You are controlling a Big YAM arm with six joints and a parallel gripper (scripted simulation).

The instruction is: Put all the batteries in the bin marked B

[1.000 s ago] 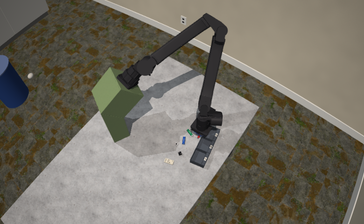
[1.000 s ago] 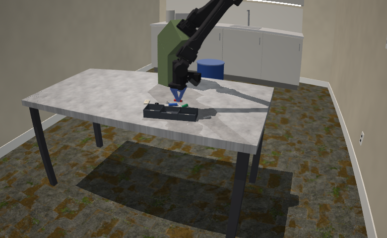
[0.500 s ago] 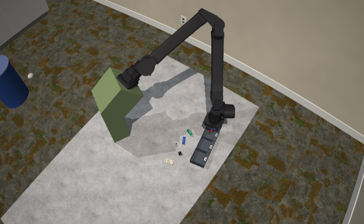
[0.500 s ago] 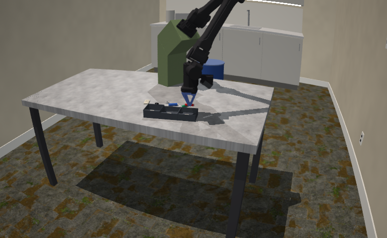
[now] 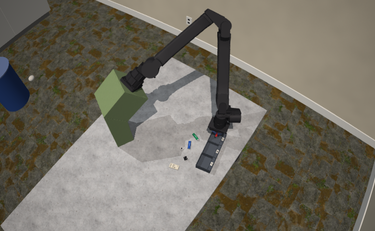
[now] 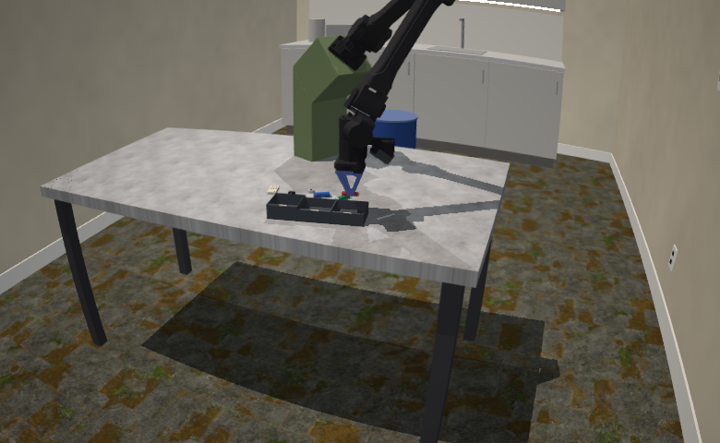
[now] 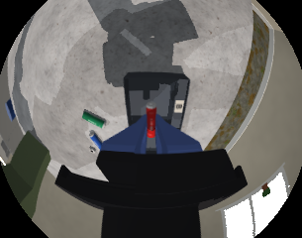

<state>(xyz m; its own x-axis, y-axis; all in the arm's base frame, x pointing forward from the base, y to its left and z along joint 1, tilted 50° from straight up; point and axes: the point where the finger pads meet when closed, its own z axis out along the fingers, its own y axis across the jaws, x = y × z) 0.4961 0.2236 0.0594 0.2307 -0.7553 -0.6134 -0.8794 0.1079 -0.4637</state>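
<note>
Now: hand 10 cm past the green battery, 7 cm to the left of it and 6 cm above it. The rest, counted from my hand: red battery right at my hand; blue battery 13 cm to the right, 9 cm behind, 6 cm below; dark three-compartment bin 8 cm to the right, 5 cm below, 3 cm ahead.
</note>
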